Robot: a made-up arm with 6 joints. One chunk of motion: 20 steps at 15 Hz.
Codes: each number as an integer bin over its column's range. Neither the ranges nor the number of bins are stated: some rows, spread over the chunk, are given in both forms.
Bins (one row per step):
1: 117 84 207 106 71 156
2: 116 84 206 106 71 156
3: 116 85 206 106 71 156
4: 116 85 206 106 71 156
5: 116 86 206 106 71 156
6: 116 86 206 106 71 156
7: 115 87 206 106 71 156
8: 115 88 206 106 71 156
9: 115 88 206 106 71 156
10: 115 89 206 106 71 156
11: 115 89 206 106 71 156
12: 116 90 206 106 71 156
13: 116 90 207 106 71 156
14: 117 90 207 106 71 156
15: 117 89 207 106 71 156
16: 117 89 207 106 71 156
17: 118 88 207 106 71 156
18: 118 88 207 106 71 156
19: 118 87 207 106 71 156
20: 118 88 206 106 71 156
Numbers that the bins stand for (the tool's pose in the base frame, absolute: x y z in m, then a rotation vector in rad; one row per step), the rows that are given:
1: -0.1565 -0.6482 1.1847 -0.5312 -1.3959 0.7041
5: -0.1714 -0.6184 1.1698 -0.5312 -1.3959 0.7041
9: -0.1863 -0.5886 1.1698 -0.5312 -1.3959 0.7041
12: -0.1714 -0.5588 1.1698 -0.5312 -1.3959 0.7041
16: -0.1565 -0.5737 1.1847 -0.5312 -1.3959 0.7041
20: -0.1416 -0.5886 1.1698 -0.5312 -1.3959 0.7041
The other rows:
2: -0.1714 -0.6482 1.1698 -0.5312 -1.3959 0.7041
3: -0.1714 -0.6333 1.1698 -0.5312 -1.3959 0.7041
4: -0.1714 -0.6333 1.1698 -0.5312 -1.3959 0.7041
6: -0.1714 -0.6184 1.1698 -0.5312 -1.3959 0.7041
7: -0.1863 -0.6035 1.1698 -0.5312 -1.3959 0.7041
8: -0.1863 -0.5886 1.1698 -0.5312 -1.3959 0.7041
10: -0.1863 -0.5737 1.1698 -0.5312 -1.3959 0.7041
11: -0.1863 -0.5737 1.1698 -0.5312 -1.3959 0.7041
13: -0.1714 -0.5588 1.1847 -0.5312 -1.3959 0.7041
14: -0.1565 -0.5588 1.1847 -0.5312 -1.3959 0.7041
15: -0.1565 -0.5737 1.1847 -0.5312 -1.3959 0.7041
17: -0.1416 -0.5886 1.1847 -0.5312 -1.3959 0.7041
18: -0.1416 -0.5886 1.1847 -0.5312 -1.3959 0.7041
19: -0.1416 -0.6035 1.1847 -0.5312 -1.3959 0.7041

